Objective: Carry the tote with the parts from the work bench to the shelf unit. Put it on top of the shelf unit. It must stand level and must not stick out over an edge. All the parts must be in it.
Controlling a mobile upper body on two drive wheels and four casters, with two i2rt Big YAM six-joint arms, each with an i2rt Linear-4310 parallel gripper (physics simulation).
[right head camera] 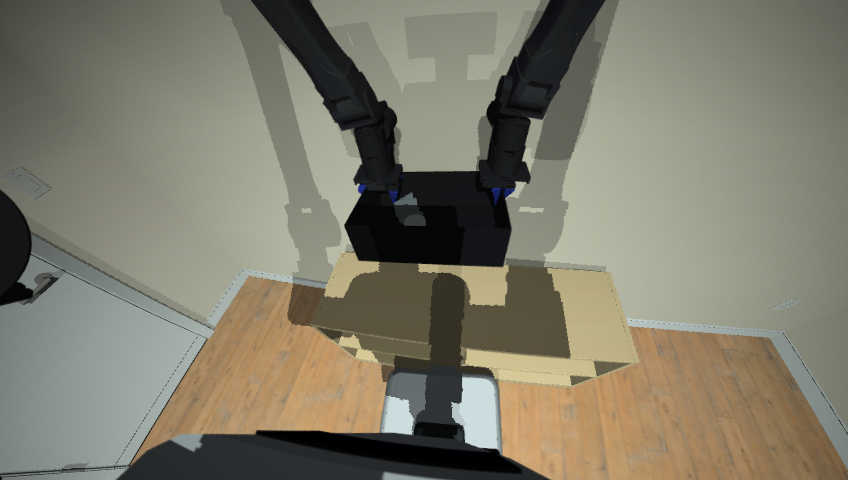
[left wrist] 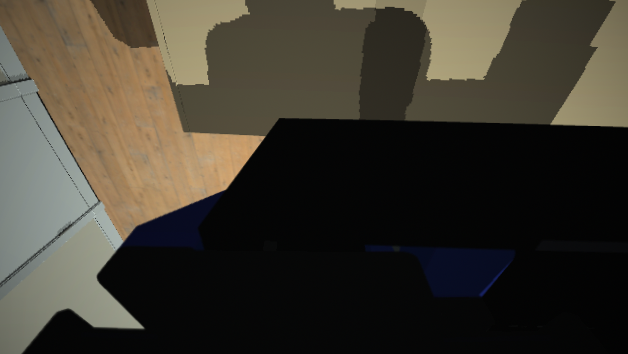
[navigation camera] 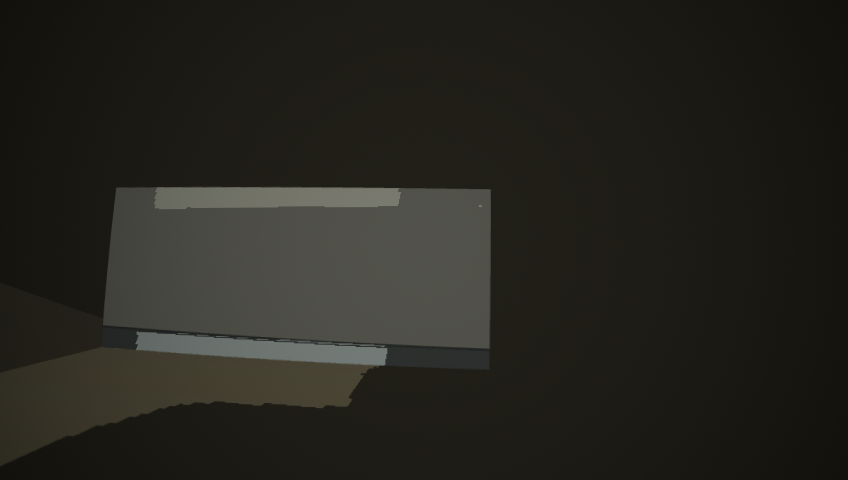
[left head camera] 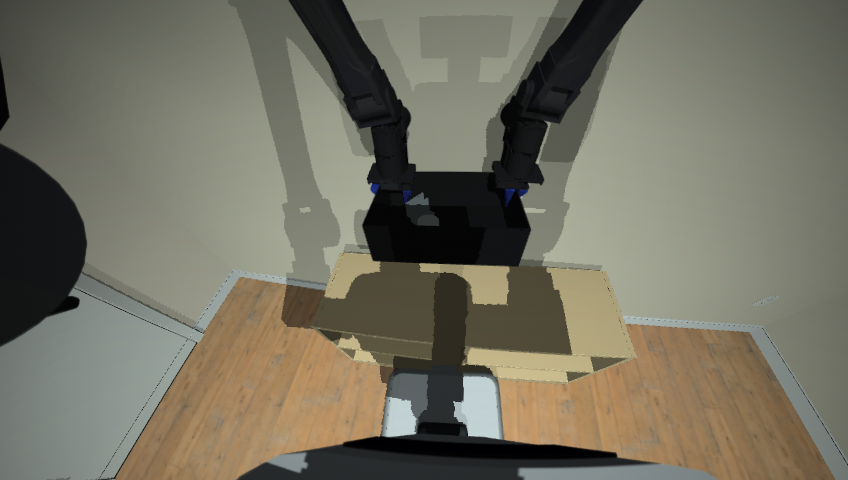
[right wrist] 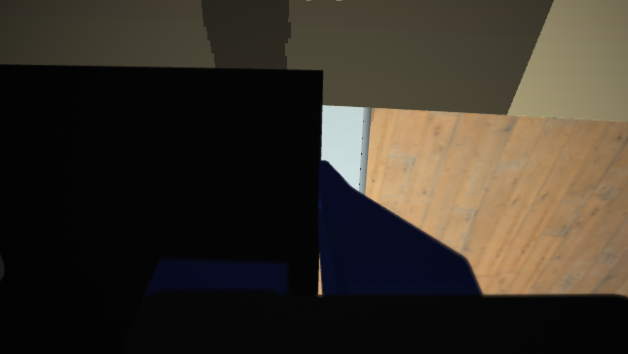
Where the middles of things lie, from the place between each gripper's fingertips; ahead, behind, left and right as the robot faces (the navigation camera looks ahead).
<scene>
Now: right hand 60 mm past the black tote (left head camera: 475,227), 150 mm to the right of it and 30 mm below it.
My left hand is 12 cm to the left of the black tote, 7 cm past it and 4 cm below it.
</scene>
